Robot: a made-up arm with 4 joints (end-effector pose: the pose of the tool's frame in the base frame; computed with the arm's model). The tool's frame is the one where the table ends. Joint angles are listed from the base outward.
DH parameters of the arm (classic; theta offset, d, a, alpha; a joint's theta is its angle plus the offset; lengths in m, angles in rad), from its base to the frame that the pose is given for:
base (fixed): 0 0 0 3.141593
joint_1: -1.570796 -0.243 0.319 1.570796
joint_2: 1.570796 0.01 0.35 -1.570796
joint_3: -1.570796 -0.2 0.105 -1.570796
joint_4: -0.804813 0 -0.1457 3.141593
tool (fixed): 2.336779 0.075 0 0
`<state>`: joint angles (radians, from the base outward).
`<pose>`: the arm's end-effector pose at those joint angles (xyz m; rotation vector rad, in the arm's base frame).
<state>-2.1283 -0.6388 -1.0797 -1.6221</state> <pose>-0.5113 -0.3721 0.3188 -0.3508 -1.3671 -1.8448</pose>
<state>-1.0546 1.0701 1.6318 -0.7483</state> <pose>-0.1120 -0.0268 -0.2795 -0.7493 -2.0181 2.0786</pose>
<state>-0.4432 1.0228 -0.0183 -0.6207</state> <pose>-0.1972 0.1996 -0.1932 -1.0622 0.1120 0.9568</pose>
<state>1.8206 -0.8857 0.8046 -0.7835</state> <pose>0.8370 -0.0705 0.2731 -0.5394 -1.0818 -1.2728</pose>
